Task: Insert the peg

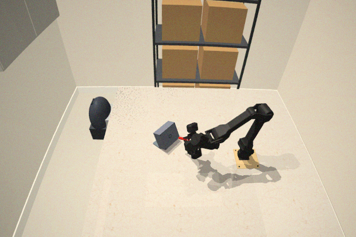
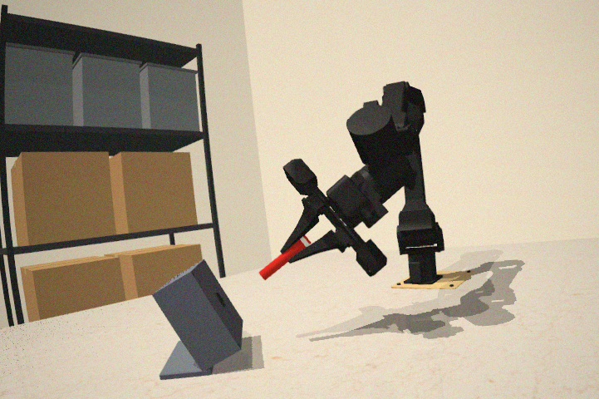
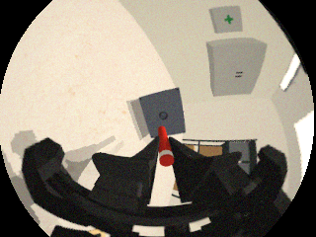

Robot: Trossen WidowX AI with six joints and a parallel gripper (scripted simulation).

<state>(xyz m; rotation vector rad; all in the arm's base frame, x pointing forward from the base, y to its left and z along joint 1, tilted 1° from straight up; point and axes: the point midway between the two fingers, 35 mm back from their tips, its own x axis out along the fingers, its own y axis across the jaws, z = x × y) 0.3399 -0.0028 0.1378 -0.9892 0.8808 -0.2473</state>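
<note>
The grey sloped panel is 10 cm ahead of my gripper tip, 7 cm to the right of it and 6 cm below it. Round my gripper tip: red peg (1 cm to the left, 1 cm behind, 1 cm above).
</note>
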